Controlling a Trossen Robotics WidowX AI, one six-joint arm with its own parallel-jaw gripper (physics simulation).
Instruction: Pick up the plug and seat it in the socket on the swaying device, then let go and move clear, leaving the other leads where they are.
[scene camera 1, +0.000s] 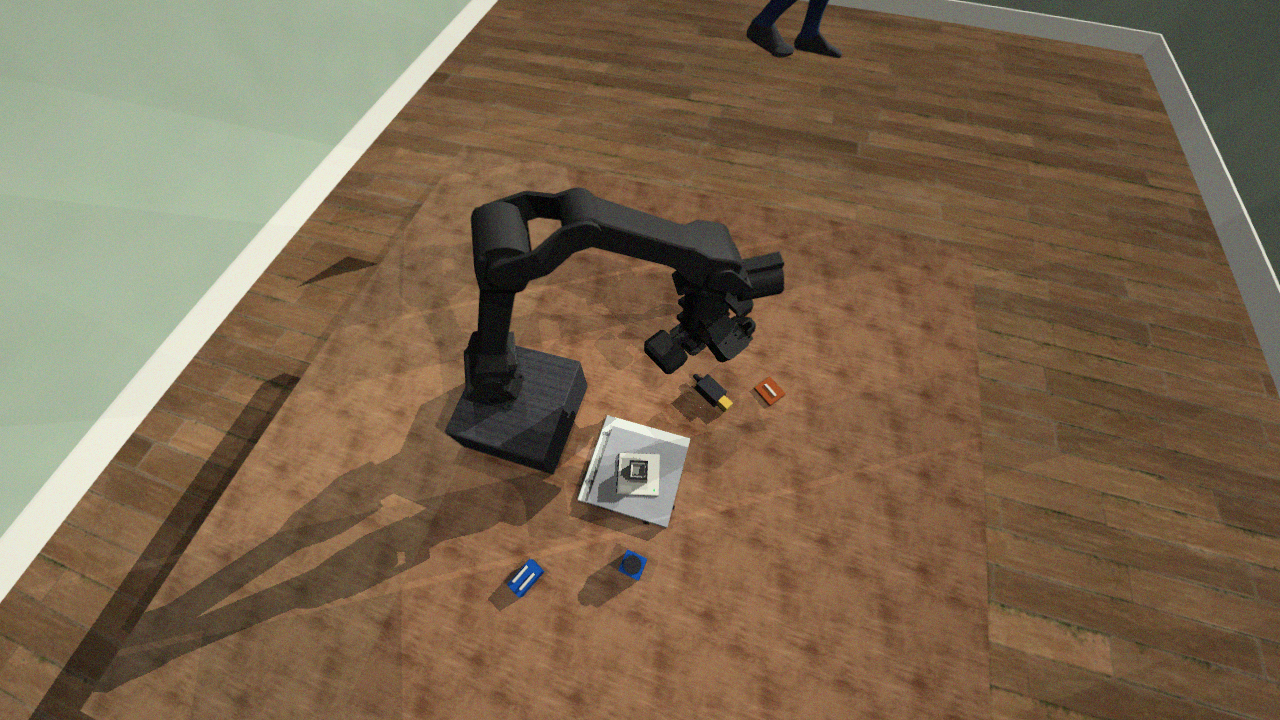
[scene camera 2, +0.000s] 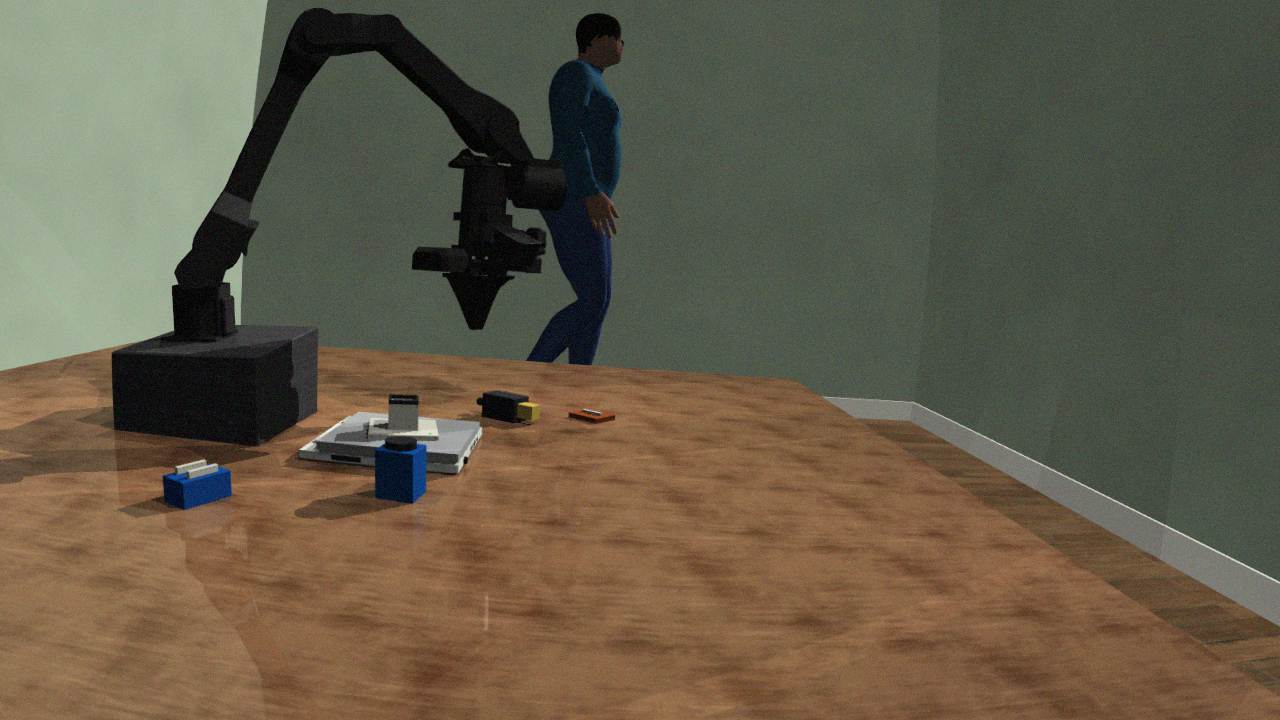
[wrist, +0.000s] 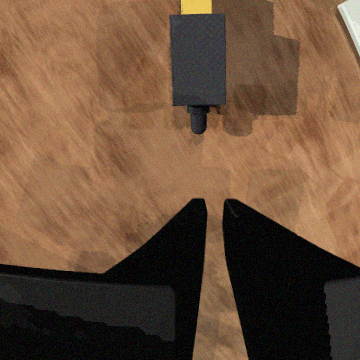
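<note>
The plug (scene camera 1: 709, 389) (scene camera 2: 503, 405) (wrist: 198, 60), a black block with a yellow tip and a short round stub at the other end, lies flat on the table. The device (scene camera 1: 673, 465) (scene camera 2: 460, 438) is a light grey slab with a white plate on top. A square, hollow socket (scene camera 1: 638, 469) (scene camera 2: 403, 412) stands up from that plate. My gripper (scene camera 2: 475, 325) (wrist: 212, 210) points down above the table. Its fingers are nearly together with a thin gap and nothing between them. In the wrist view the plug is ahead of the fingertips, apart from them. The fingertips are hidden in scene camera 1.
An orange flat block (scene camera 1: 769, 391) (scene camera 2: 591, 416) lies beyond the plug's yellow tip. A blue block with two white bars (scene camera 1: 525, 577) (scene camera 2: 197, 486) and a blue block with a round black top (scene camera 1: 632, 565) (scene camera 2: 400, 472) stand near the device. A person (scene camera 2: 583, 134) is behind the table.
</note>
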